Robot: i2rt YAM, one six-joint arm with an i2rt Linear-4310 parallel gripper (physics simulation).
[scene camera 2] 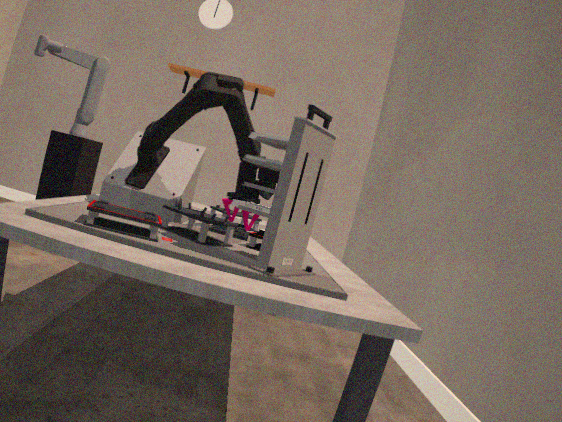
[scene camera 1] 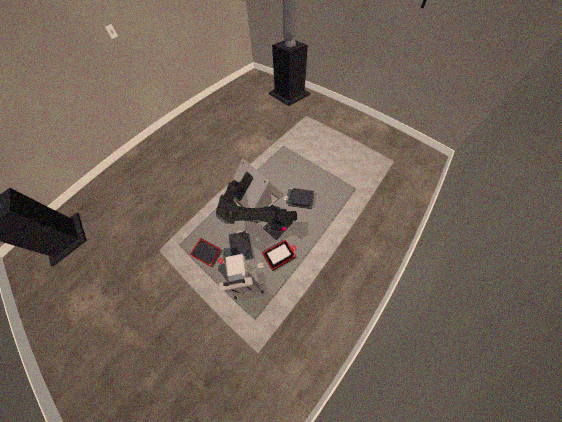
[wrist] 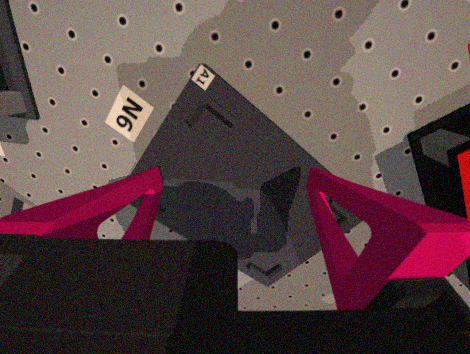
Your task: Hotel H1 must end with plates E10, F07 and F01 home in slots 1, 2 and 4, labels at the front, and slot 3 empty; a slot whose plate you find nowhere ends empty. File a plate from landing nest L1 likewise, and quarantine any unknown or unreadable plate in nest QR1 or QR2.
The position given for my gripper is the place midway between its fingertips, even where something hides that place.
Note:
My gripper (scene camera 2: 238, 226) is open, with nothing in its grasp. Further things: a white N6 tag (wrist: 129, 113).
My gripper is seen too in the wrist view (wrist: 234, 175).

